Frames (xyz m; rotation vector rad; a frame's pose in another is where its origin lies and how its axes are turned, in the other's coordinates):
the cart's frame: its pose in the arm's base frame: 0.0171 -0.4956 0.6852 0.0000 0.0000 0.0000
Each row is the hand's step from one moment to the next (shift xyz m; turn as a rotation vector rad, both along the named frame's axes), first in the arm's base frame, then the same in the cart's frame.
Working: the arm's base frame: its pose in the cart's frame: -0.0171 0.4956 -0.6852 0.0000 0.0000 0.0000

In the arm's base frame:
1: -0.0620 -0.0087 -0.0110 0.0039 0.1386 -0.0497
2: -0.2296 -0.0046 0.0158 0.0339 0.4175 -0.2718
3: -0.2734 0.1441 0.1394 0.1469 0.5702 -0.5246
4: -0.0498 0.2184 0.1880 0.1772 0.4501 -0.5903
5: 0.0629 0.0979 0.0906 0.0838 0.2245 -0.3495
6: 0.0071 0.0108 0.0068 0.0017 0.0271 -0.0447
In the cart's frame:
1: -0.0620 -0.0087 -0.0110 0.0039 0.1386 -0.0497
2: -0.2296 -0.0046 0.0158 0.0339 0.4175 -0.2718
3: -0.2734 0.1441 0.1394 0.1469 0.5702 -0.5246
4: -0.0498 0.2184 0.1880 0.1772 0.4501 -0.5903
5: 0.0629 0.0979 0.0906 0.0838 0.2245 -0.3495
6: 0.0071 0.0108 0.0068 0.0017 0.0271 -0.0447

